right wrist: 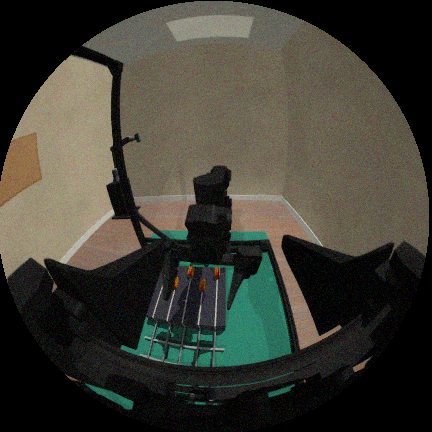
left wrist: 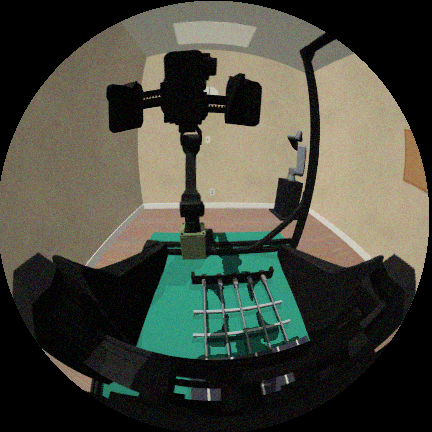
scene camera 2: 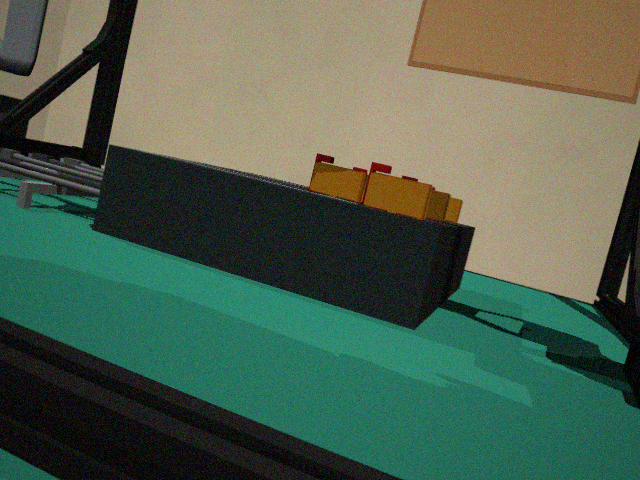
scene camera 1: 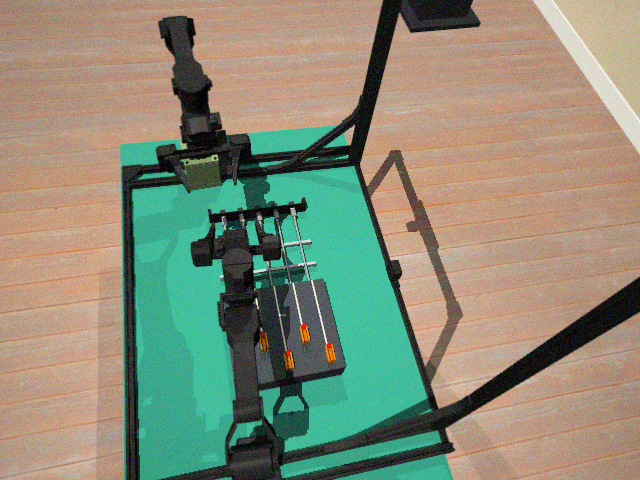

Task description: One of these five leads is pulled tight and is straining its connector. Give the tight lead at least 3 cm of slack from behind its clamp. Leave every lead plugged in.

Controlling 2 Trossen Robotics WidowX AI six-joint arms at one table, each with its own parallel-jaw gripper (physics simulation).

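Frame: origin at the left arm's base, x right, y down, z ahead, level; millimetres.
Seen in the pictures: left gripper, between the fingertips: (right wrist: 194, 305) (left wrist: 224, 250) (scene camera 1: 234, 221); right gripper, between the fingertips: (right wrist: 224, 244) (left wrist: 170, 75) (scene camera 1: 212, 188); right arm's base, origin of its link: (left wrist: 192, 227).
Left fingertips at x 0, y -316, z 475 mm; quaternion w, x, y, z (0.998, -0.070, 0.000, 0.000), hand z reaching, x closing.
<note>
A point is followed by its place in that frame.
Four orange clamps with red tops, such as the rightmost clamp (scene camera 1: 330, 352) @[x 207, y -68, z 230 mm] and the nearer clamp (scene camera 2: 398, 193) @[x -11, y -57, z 214 mm], show on the dark block (scene camera 1: 315, 359) @[x 170, y -44, z 225 mm] (scene camera 2: 258, 242) (right wrist: 194, 301) @[x 63, y -44, z 350 mm]. Thin leads, among them the rightmost lead (scene camera 1: 320, 312) @[x 202, y -44, z 348 mm], run to the black connector bar (scene camera 1: 303, 205) @[x 209, y -11, z 717 mm] (left wrist: 210, 278) @[x -12, y -5, z 703 mm]. All five lead ends show at the bar in the left wrist view; which lead is tight I cannot tell. My left gripper (scene camera 1: 235, 224) @[x 0, y -316, z 475 mm] (left wrist: 224, 250) @[x 0, y -316, z 475 mm] (right wrist: 194, 305) @[x 0, y -316, z 475 mm] is open above the leads, between bar and block, its arm hiding part of the block. My right gripper (scene camera 1: 212, 186) @[x -38, y -440, z 477 mm] is open beyond the bar.
Two pale cross rods (scene camera 1: 310, 264) @[x 203, y 3, z 518 mm] (scene camera 1: 306, 242) @[x 202, y 2, z 592 mm] lie across the leads' path between block and bar. An olive box (scene camera 1: 202, 173) @[x -88, y -52, z 832 mm] (left wrist: 193, 246) @[x -83, y -44, z 832 mm] stands by the far frame rail near my right arm. A black frame (scene camera 1: 379, 217) surrounds the green mat (scene camera 1: 356, 289) @[x 328, y 22, z 434 mm].
</note>
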